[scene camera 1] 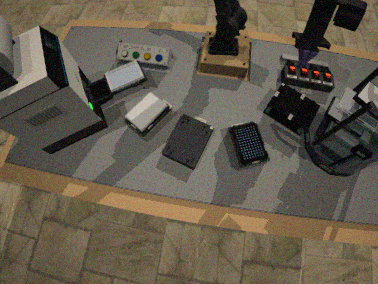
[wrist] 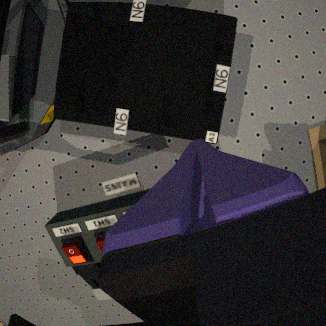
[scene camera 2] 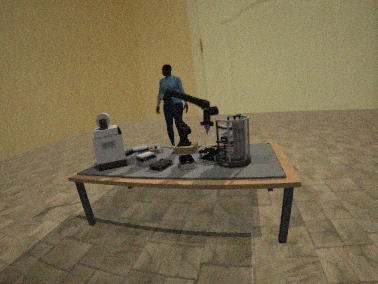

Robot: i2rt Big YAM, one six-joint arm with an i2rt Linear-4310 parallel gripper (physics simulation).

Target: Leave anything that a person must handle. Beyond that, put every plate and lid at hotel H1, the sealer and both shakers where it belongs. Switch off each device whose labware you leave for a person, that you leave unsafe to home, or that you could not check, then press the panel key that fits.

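Places are measured from the arm's base along level axes (x right, y back, z down), in metres.
Where they show: gripper, fingertip midpoint: (scene camera 1: 299, 68) (wrist: 199, 150) (scene camera 2: 207, 134); arm's base, link origin: (scene camera 1: 223, 47) (scene camera 2: 184, 144).
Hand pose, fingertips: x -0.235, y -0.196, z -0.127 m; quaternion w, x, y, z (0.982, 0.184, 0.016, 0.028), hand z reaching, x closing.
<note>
Each offset is from my fingertips to the top centre of the thing. "spot": to the spot under its first point.
My gripper (scene camera 1: 305, 59) (scene camera 2: 207, 129) (wrist: 199, 150) is shut and empty, its purple fingers above the four-switch box @[dy +0.131, dx -0.124, dz +0.124 m] (scene camera 1: 307, 82) (wrist: 57, 220), whose rockers glow orange. Labels SH2 and SH1 show in the wrist view. A black block labelled N6 @[dy -0.068, dx -0.025, dz +0.101 m] (scene camera 1: 291, 109) (wrist: 145, 70) lies beside the box. A black plate with blue wells @[dy -0.224, dx +0.148, dz +0.108 m] (scene camera 1: 248, 143) sits on a low device. A flat dark device @[dy -0.215, dx +0.349, dz +0.136 m] (scene camera 1: 188, 141) shows no plate. A white lidded item @[dy -0.136, dx +0.498, dz +0.095 m] (scene camera 1: 147, 111) sits on another base. A pale plate @[dy -0.008, dx +0.597, dz +0.068 m] (scene camera 1: 125, 76) lies at the sealer @[dy -0.141, dx +0.823, dz -0.279 m] (scene camera 1: 65, 102) (scene camera 2: 109, 145), which shows a green light. Key legends are unreadable on the panel @[dy +0.145, dx +0.561, dz +0.093 m] (scene camera 1: 144, 61).
The caged hotel @[spot: dy -0.277, dx -0.121, dz +0.153 m] (scene camera 1: 322, 165) (scene camera 2: 232, 161) stands at the right, close to the N6 block, with pale plates inside. The arm's wooden base (scene camera 1: 223, 69) (scene camera 2: 186, 148) (wrist: 318, 150) is at the back middle. A person in blue (scene camera 2: 171, 85) stands behind the table.
</note>
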